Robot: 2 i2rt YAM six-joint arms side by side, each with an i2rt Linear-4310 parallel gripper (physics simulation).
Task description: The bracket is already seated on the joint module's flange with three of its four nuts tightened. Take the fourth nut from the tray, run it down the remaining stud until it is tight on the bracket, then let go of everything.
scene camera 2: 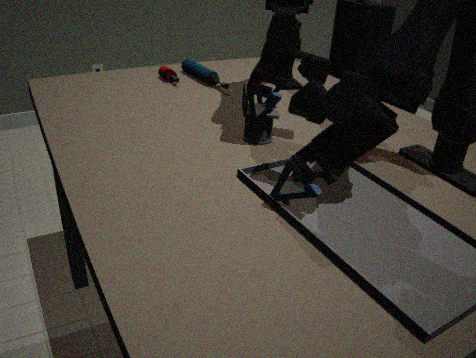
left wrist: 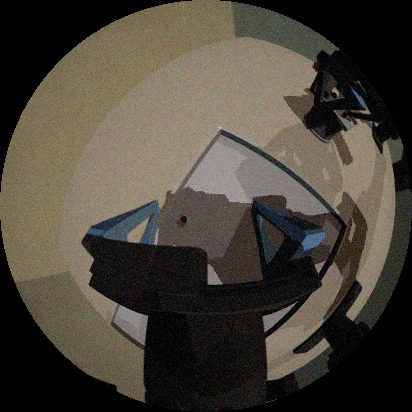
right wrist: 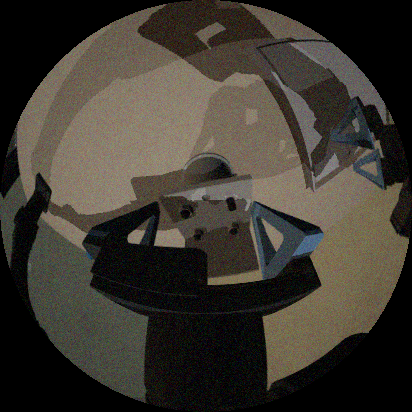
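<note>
The nut is a small dark ring lying on the tray. It lies between the lines of the left fingertips and beyond them, nearer the picture-left one. My left gripper is open and empty, low over the tray's far end. The joint module stands upright on the table, with the bracket on top. Several dark nut or stud ends show on the bracket; which stud is bare I cannot tell. My right gripper is open around the bracket.
A red-handled tool and a blue-handled screwdriver lie at the table's back. The tray's dark raised rim runs beneath the left gripper. The module stands beyond the tray's far end. Both arms cast shadows over the table.
</note>
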